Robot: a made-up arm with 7 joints.
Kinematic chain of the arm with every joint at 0, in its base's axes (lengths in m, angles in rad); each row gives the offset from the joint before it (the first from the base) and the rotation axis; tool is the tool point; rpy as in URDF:
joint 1: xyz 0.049 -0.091 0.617 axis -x
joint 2: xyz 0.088 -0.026 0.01 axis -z
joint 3: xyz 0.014 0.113 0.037 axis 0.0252 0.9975 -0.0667
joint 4: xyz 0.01 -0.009 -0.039 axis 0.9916 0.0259 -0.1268
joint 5: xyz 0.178 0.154 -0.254 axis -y
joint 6: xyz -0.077 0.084 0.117 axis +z
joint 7: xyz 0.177 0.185 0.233 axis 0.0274 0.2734 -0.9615
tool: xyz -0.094 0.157 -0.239 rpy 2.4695 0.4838 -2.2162
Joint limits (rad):
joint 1: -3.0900..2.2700
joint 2: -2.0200..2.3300
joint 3: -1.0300..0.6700
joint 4: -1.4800..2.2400
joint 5: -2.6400..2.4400
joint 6: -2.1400..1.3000
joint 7: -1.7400..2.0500
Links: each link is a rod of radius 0.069 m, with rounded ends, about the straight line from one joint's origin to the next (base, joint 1, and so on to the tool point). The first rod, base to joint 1, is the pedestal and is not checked.
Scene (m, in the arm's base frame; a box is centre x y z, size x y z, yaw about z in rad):
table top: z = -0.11
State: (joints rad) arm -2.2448 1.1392 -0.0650 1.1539 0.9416 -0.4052 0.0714
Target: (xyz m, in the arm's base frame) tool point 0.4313 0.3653 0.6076
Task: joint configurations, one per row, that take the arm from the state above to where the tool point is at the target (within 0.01 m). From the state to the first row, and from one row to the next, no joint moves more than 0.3 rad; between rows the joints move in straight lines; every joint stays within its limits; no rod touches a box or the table.
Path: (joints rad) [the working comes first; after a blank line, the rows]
Joints at the target: -3.0868 1.3294 0.6700 1.1778 0.5629 -0.9900 0.2305
Straight joint move there: clear.

1: -2.5255 1.2026 0.1800 1.1619 0.8154 -0.6001 0.1244
2: -2.8061 1.2660 0.4250 1.1698 0.6891 -0.7950 0.1775
3: -3.0868 1.3294 0.6700 1.1778 0.5629 -0.9900 0.2305

